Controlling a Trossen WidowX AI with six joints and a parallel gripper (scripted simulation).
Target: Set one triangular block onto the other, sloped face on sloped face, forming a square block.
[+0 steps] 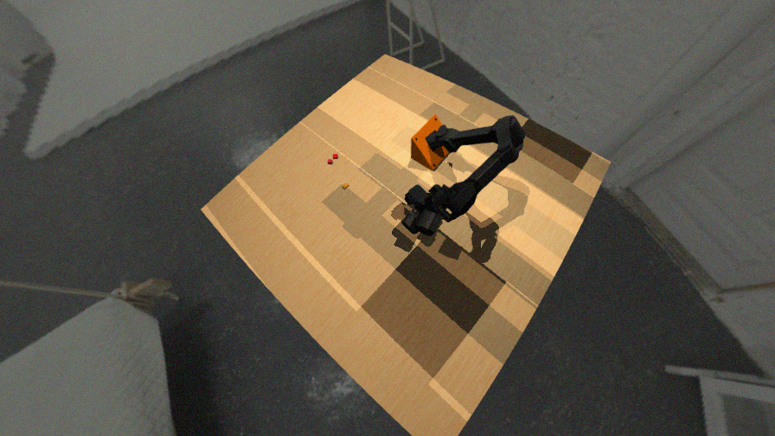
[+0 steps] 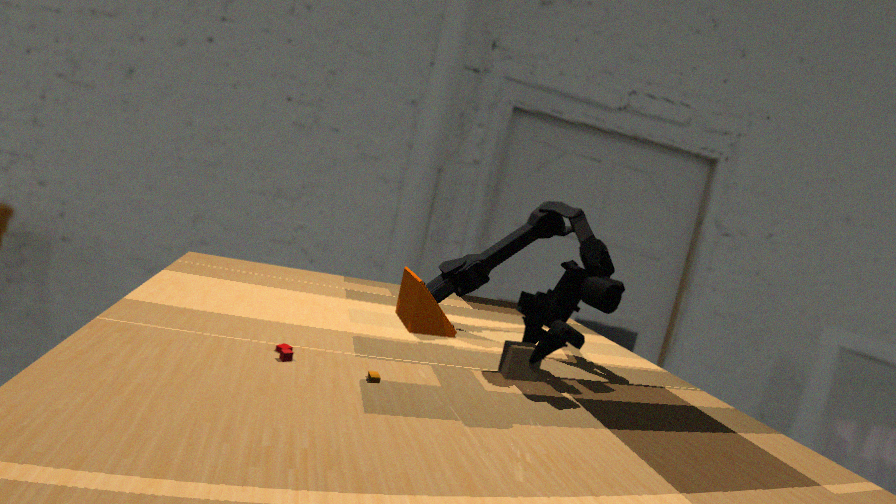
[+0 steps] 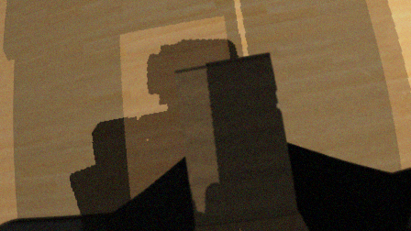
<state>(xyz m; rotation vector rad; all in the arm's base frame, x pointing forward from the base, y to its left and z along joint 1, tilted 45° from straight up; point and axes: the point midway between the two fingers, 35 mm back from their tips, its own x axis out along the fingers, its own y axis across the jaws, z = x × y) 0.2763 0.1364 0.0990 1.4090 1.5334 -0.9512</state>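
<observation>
Right now my gripper tip is 30 mm to the left of the grey triangular block and 20 mm above it. From my gripper tip the other things lie so: small yellow cube (310 mm to the right, 90 mm ahead, 30 mm below); small brown piece (140 mm behind, 90 mm to the left, 40 mm below); red piece (460 mm to the right, 60 mm ahead, 30 mm below).
</observation>
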